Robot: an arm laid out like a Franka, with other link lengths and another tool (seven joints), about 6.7 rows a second.
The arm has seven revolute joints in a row. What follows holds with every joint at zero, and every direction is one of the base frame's. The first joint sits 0.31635 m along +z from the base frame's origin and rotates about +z. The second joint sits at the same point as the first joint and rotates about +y. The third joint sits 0.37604 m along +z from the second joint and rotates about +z. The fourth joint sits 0.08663 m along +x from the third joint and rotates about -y. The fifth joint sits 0.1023 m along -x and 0.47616 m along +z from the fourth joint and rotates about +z. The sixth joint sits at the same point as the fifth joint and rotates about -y. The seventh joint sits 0.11 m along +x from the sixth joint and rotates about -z. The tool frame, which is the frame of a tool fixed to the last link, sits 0.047 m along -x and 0.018 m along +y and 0.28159 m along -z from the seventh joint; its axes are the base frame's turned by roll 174.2, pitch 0 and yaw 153.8 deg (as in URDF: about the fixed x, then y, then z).
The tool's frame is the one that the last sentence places.
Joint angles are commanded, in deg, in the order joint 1, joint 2, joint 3, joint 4, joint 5, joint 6, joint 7. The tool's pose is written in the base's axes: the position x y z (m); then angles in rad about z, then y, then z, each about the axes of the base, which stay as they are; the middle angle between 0 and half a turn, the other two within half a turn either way. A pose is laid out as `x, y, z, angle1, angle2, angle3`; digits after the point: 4 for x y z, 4 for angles.
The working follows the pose.
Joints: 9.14, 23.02, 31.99, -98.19, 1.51, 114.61, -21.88
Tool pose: 0.5441, 0.4727, 0.2260, 1.8073, 2.8044, 2.4037
Where each joint sits with the arm in this pose, in the base's axes (m; each line is computed from the numbers above, not from the rounded line before):
joint 1: 0.0000 0.0000 0.3164
joint 2: 0.0000 0.0000 0.3164
joint 3: 0.1452 0.0234 0.6624
joint 4: 0.2047 0.0794 0.6337
joint 5: 0.5511 0.3959 0.5033
joint 6: 0.5511 0.3959 0.5033
joint 7: 0.6363 0.4652 0.4967
the tool: 0.5441 0.4727 0.2260

